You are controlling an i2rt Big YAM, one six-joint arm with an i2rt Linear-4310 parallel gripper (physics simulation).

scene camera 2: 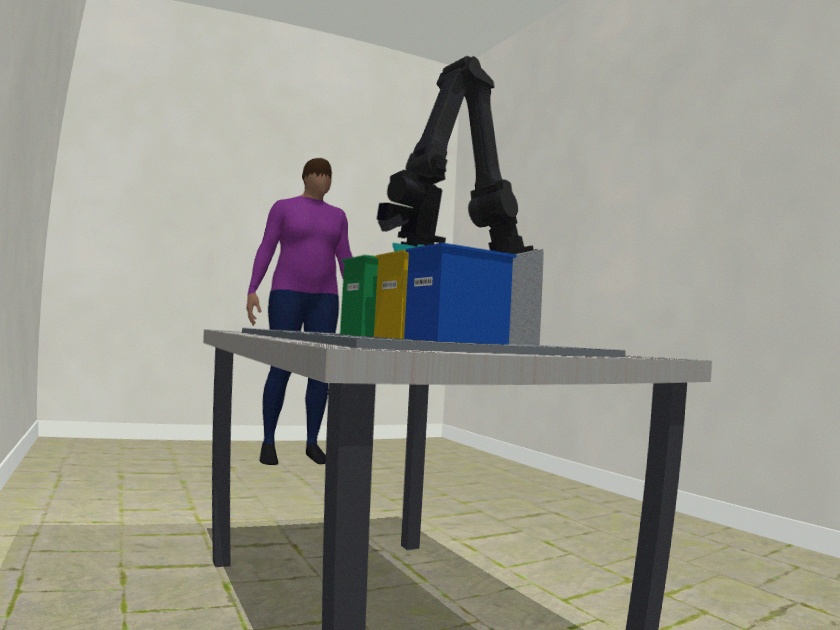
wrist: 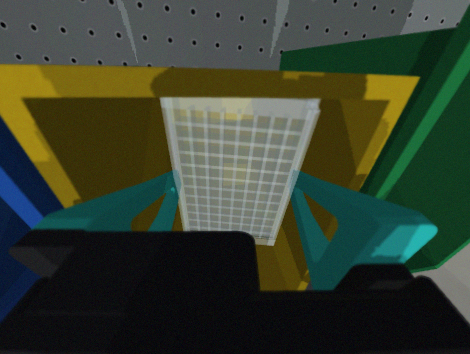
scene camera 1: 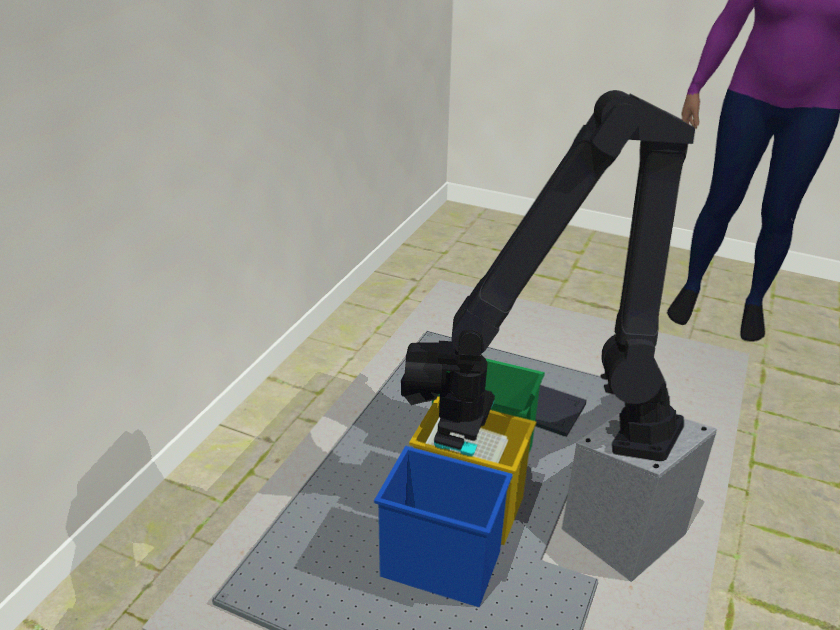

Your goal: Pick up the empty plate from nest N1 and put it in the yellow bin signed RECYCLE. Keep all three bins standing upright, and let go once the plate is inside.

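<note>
The clear gridded plate is inside the mouth of the yellow bin, below rim level at its far end. In the wrist view the far rim covers the plate's far edge. My gripper is shut on the plate, with a teal finger at each long side. In the second scene view the bins hide the plate and most of the fingers. The yellow bin stands upright. The writing on its label is too small to read.
The blue bin and green bin stand upright on either side, close to the yellow one. A dark flat block lies near the grey arm pedestal. A person stands beyond the table.
</note>
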